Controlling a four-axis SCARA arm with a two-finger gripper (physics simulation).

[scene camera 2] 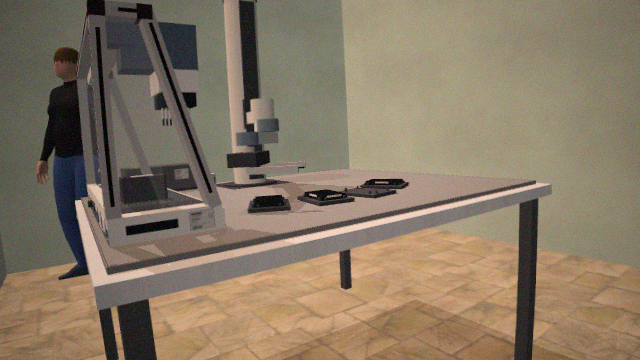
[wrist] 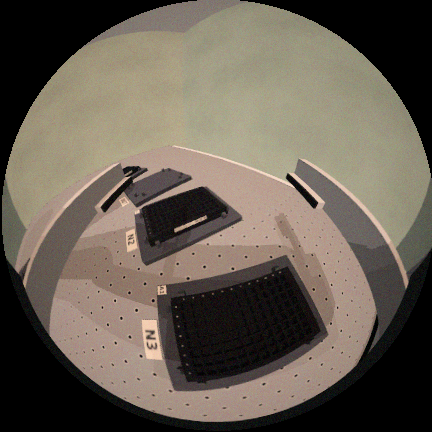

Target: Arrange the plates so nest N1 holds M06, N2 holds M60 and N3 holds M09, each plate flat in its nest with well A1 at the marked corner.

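Frame: origin at the arm's base, x up, y ahead, z left, level; millimetres.
Seen in the pictures: gripper, between the fingertips: [scene camera 2: 302,166] [wrist: 206,163]; arm's base, origin of its link: [scene camera 2: 251,186].
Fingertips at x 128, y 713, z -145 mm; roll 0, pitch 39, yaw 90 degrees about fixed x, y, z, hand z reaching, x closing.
Note:
Offsets run from my fingertips to a thing's top centre. "*": to the spot under its first point.
My gripper [scene camera 2: 302,165] [wrist: 206,163] is open and empty, above the table and apart from the plates. A black plate {dx -89, dy -40, dz -100 mm} [scene camera 2: 269,201] [wrist: 245,325] lies in nest N3 {* dx -103, dy -111, dz -70 mm} [wrist: 166,345], whose A1 tag is at one corner. A second black plate {dx -89, dy -1, dz +79 mm} [scene camera 2: 325,194] [wrist: 180,212] with a pale side label lies in nest N2 {* dx -103, dy -75, dz +33 mm} [wrist: 150,254]. Beyond it is a bare dark nest {dx -93, dy +4, dz +250 mm} [scene camera 2: 370,192] [wrist: 157,185] with small posts; its tag is too small to read. A further black plate {dx -89, dy -82, dz +417 mm} [scene camera 2: 385,182] [wrist: 132,171] sits at the far end, partly behind a finger in the wrist view. Plate names and their A1 corners cannot be read.
A tall white gantry machine {* dx -88, dy +137, dz -450 mm} [scene camera 2: 162,226] stands at the table's left end, with a dark box [scene camera 2: 143,188] inside. The arm's column [scene camera 2: 234,75] rises behind the nests. A person [scene camera 2: 67,120] stands behind the machine. The table edge [scene camera 2: 350,224] runs along the front.

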